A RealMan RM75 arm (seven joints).
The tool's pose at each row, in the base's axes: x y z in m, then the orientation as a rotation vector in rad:
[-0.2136, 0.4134, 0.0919, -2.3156, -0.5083, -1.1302]
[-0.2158, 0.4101, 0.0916, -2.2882, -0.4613, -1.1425]
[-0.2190, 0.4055, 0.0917, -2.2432, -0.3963, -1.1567]
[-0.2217, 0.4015, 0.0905, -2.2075, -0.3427, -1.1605]
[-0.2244, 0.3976, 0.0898, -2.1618, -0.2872, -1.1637]
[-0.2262, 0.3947, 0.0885, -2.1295, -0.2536, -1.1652]
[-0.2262, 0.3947, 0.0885, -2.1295, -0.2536, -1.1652]
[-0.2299, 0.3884, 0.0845, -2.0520, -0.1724, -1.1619]
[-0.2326, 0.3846, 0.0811, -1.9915, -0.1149, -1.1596]
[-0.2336, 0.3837, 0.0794, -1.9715, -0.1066, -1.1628]
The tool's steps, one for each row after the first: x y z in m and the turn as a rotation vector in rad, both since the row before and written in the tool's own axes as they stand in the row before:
[-0.0019, 0.0016, -0.0031, 0.0086, 0.0294, 0.0332]
[-0.0021, 0.0020, -0.0048, 0.0176, 0.0426, 0.0482]
[-0.0025, 0.0022, -0.0036, 0.0155, 0.0304, 0.0425]
[-0.0019, 0.0020, -0.0039, 0.0224, 0.0351, 0.0462]
[-0.0018, 0.0019, -0.0025, 0.0169, 0.0232, 0.0292]
[0.0000, 0.0000, 0.0000, 0.0000, 0.0000, 0.0000]
[-0.0044, 0.0049, -0.0051, 0.0412, 0.0527, 0.0737]
[-0.0033, 0.0033, -0.0034, 0.0322, 0.0405, 0.0537]
[-0.0016, 0.0012, -0.0009, 0.0127, 0.0125, 0.0089]

